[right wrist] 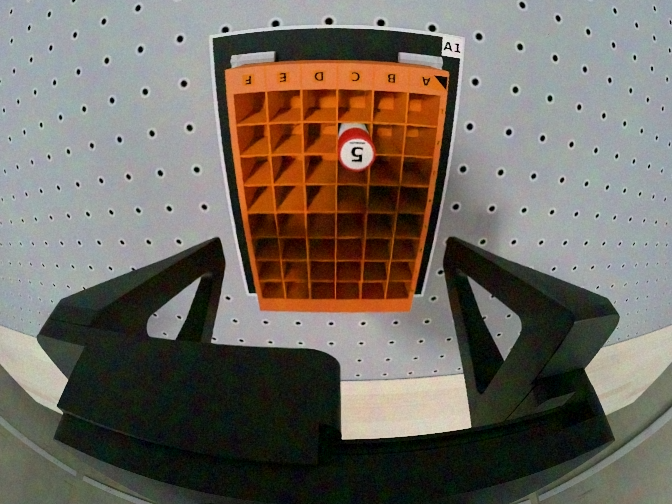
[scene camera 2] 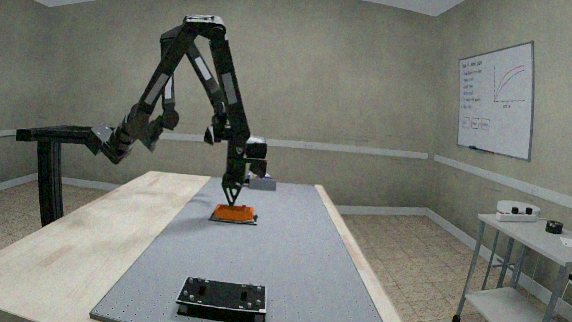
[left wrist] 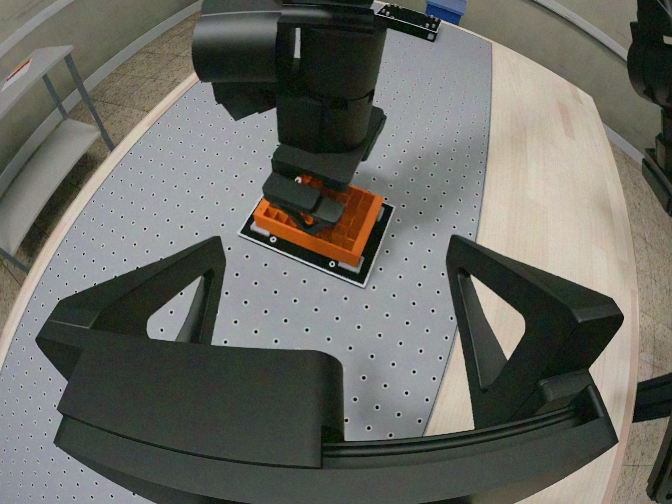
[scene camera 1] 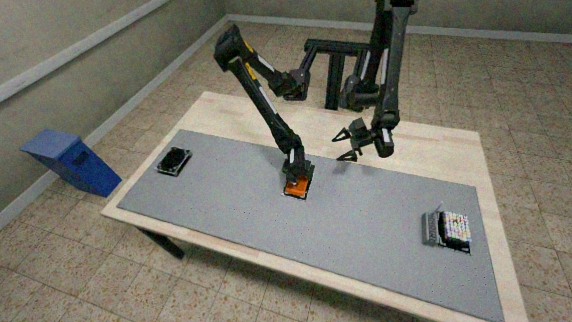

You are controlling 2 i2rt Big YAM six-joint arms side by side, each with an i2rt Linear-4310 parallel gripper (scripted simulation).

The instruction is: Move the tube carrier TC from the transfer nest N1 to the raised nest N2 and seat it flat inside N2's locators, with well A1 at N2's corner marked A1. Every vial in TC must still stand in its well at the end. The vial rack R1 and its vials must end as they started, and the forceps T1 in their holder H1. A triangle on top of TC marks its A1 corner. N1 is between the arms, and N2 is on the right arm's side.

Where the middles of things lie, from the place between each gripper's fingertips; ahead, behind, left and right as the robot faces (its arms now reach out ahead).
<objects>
Now: right hand 10 mm short of the orange tube carrier TC (right wrist: 335,201) and 40 mm above it. Round my right hand: nest N1 (left wrist: 376,235) (10 mm ahead, 60 mm below); vial (right wrist: 356,153) (40 mm ahead, 10 mm to the right, 30 mm below).
Now: the orange tube carrier TC 7 cm ahead of my left hand, 15 cm to the right of it and 21 cm below it. Round my left hand: nest N1: 7 cm ahead, 15 cm to the right, 23 cm below; vial: 10 cm ahead, 15 cm to the right, 20 cm below.
</objects>
